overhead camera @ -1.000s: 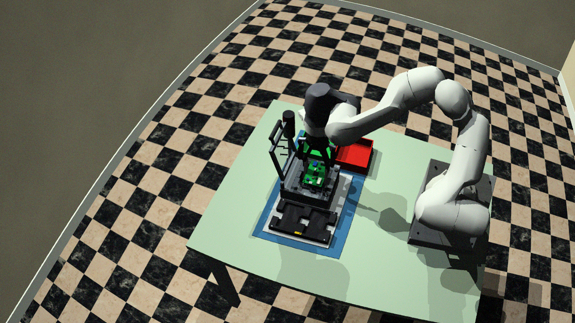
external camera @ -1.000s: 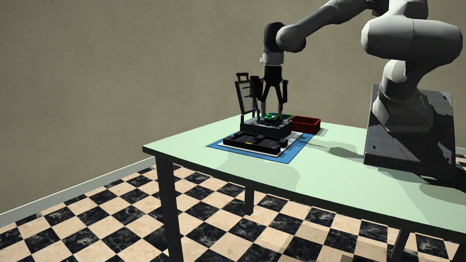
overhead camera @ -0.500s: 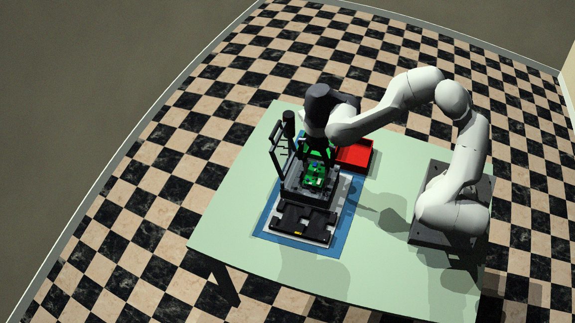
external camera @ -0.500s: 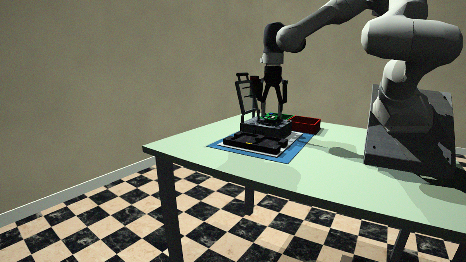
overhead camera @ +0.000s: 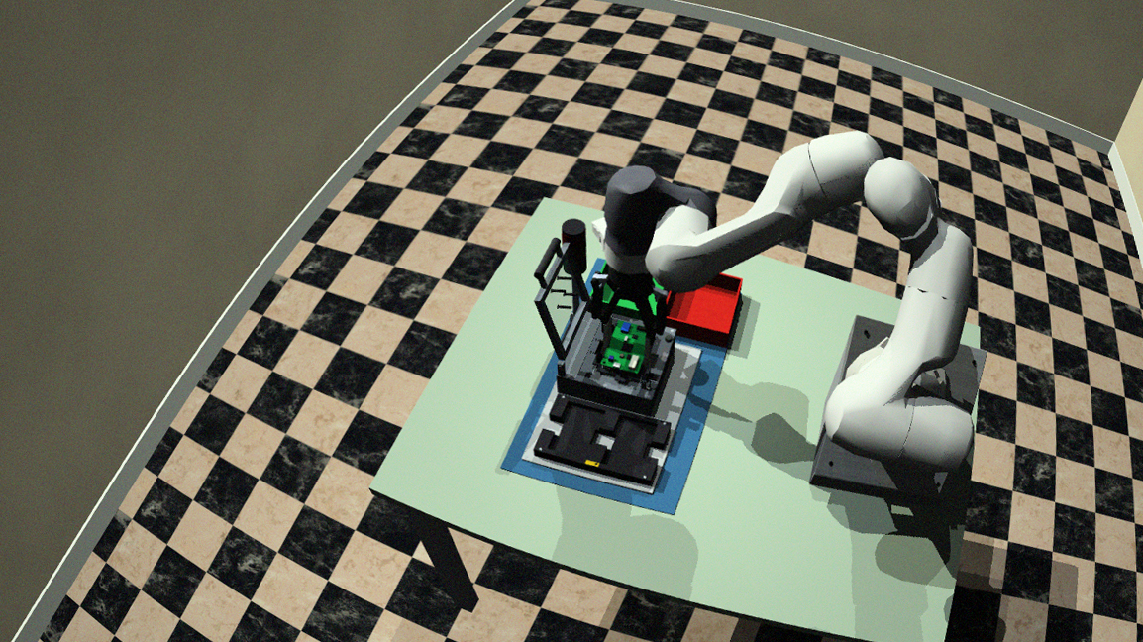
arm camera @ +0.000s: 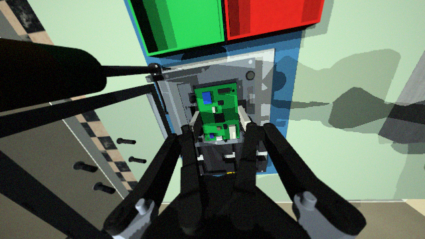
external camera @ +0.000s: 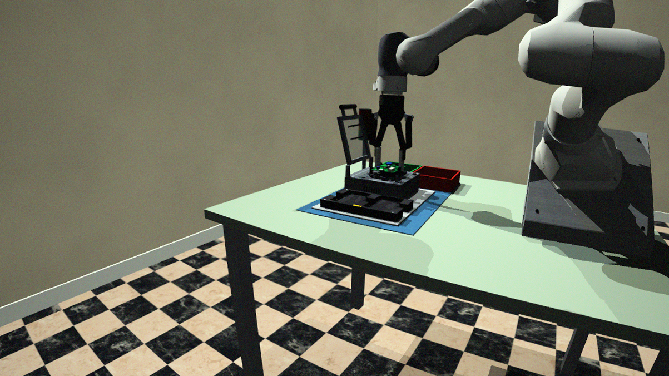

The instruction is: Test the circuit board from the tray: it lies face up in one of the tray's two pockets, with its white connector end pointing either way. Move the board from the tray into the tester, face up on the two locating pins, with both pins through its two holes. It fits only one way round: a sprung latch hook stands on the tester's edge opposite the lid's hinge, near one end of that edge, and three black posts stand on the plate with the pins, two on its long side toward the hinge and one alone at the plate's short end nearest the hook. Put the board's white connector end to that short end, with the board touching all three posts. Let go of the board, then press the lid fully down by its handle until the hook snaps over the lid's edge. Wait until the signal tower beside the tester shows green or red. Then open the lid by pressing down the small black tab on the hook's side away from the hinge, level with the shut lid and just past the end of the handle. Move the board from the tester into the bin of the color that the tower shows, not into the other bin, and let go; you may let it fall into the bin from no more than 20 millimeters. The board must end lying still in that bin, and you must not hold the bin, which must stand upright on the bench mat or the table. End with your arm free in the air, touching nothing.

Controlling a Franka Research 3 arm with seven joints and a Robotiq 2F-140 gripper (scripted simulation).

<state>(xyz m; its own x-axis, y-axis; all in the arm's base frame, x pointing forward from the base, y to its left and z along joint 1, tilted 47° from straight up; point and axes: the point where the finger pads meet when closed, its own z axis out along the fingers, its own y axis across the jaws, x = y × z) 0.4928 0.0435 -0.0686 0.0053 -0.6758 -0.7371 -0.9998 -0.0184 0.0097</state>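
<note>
The green circuit board lies 2 cm below my hand. Round my hand: tester plate (4 cm below, 1 cm to the left, 1 cm ahead); then tester lid (13 cm ahead, 8 cm above); then green bin (20 cm to the right, 9 cm below, 5 cm ahead).
</note>
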